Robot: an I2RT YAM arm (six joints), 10 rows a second.
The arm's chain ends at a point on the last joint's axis. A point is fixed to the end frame.
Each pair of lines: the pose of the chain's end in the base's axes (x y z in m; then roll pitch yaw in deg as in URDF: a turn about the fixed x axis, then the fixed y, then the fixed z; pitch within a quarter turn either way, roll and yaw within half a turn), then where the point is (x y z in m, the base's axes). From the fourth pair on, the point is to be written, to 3 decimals.
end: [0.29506, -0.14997, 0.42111, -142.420, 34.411, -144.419]
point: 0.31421 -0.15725 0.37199
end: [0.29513, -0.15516, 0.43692, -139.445, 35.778, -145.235]
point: 0.31606 -0.16434 0.38886
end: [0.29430, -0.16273, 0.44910, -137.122, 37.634, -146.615]
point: 0.31689 -0.17338 0.40210
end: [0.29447, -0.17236, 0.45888, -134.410, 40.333, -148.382]
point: 0.319 -0.185 0.413
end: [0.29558, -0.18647, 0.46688, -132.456, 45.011, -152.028]
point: 0.323 -0.200 0.423
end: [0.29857, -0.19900, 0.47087, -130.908, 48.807, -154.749]
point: 0.328 -0.214 0.429
